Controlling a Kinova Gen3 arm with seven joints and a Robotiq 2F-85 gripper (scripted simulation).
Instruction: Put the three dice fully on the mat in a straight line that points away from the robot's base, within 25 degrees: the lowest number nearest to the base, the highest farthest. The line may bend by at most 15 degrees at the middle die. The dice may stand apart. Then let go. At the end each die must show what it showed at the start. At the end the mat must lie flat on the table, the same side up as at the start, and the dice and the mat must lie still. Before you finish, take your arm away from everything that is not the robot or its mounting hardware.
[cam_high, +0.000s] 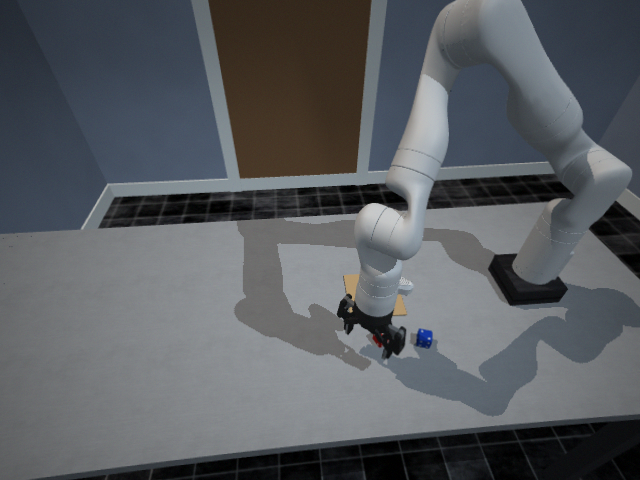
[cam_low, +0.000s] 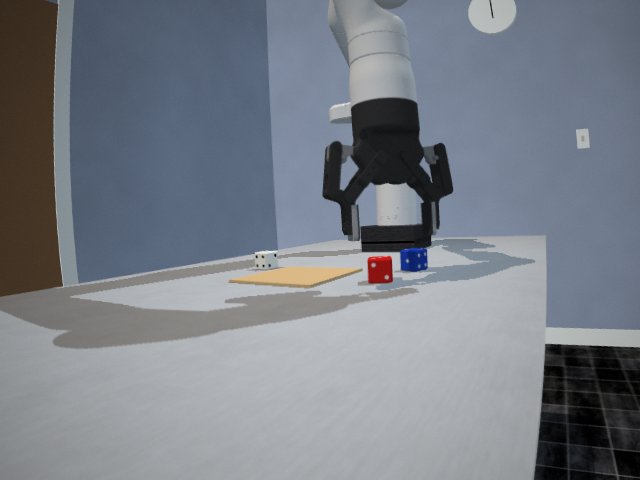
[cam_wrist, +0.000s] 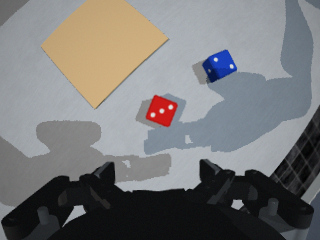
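My hand is 50 mm above the red die, 40 mm to the left of it and 40 mm past it. The rest, counted from my hand: white die: 290 mm to the right, 100 mm behind, 50 mm below; tan mat: 180 mm to the right, 60 mm below, 40 mm behind; blue die: 140 mm behind, 50 mm below, 40 mm to the right.
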